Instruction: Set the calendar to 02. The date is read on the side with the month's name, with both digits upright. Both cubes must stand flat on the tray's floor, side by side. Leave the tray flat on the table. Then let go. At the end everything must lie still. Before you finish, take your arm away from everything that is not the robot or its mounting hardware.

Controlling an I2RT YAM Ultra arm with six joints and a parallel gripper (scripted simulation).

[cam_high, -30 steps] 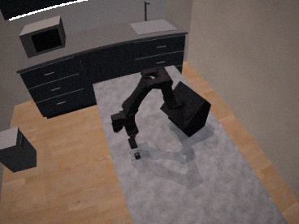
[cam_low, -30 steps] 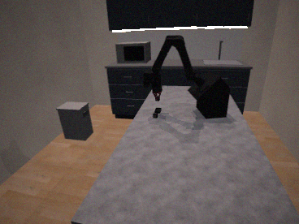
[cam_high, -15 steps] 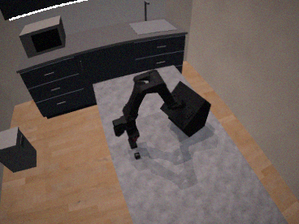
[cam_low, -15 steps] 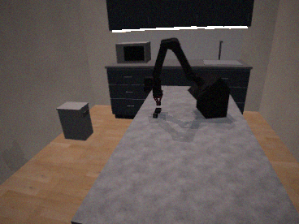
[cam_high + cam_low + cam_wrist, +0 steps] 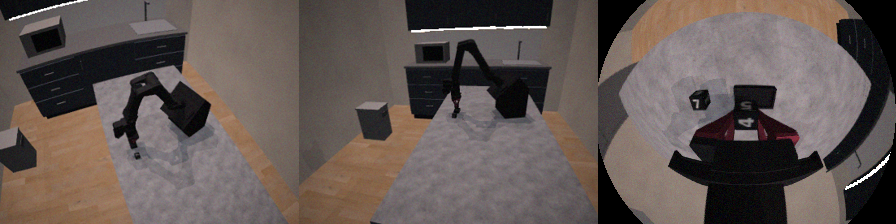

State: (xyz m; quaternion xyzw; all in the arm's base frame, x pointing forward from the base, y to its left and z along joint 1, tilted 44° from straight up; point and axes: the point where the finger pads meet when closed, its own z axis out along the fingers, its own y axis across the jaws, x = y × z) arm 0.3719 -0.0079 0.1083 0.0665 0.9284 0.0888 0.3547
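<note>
My gripper is now right at the dark calendar cube. Also, from my hand: dark tray 2 cm to the right, 6 cm below.
</note>
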